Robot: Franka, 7 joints.
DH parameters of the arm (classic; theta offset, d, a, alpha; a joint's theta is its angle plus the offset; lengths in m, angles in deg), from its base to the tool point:
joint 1: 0 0.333 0 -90
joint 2: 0 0 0 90
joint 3: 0 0.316 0.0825 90
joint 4: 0 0 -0.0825 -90
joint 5: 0 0.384 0 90
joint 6: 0 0 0.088 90
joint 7: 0 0.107 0 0
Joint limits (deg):
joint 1: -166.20..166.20
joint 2: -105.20..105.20
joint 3: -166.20..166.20
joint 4: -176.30..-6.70
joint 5: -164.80..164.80
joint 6: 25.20..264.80
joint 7: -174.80..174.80
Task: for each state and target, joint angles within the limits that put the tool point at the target. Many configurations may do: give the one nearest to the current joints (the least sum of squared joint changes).
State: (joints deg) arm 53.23 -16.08 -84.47 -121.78 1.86 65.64 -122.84
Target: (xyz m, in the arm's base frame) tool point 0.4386 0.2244 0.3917
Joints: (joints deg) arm 78.78 8.67 -55.23 -113.27 9.77 80.53 -122.84
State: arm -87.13 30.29 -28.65 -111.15 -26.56 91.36 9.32
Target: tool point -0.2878 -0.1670 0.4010
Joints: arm -103.68 -12.96 -35.76 -133.55 -23.32 53.27 9.32
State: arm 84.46 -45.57 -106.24 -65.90 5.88 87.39 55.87
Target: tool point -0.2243 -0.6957 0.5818
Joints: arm 42.28 -48.65 -123.01 -44.58 1.99 92.16 55.87
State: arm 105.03 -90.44 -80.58 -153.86 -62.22 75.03 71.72
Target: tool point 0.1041 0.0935 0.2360
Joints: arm 98.28 -84.47 -81.75 -176.30 -49.83 58.43 71.72
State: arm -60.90 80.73 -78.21 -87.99 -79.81 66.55 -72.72
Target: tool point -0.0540 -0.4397 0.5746
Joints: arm -32.46 84.94 -102.84 -111.75 -69.78 45.06 -72.72
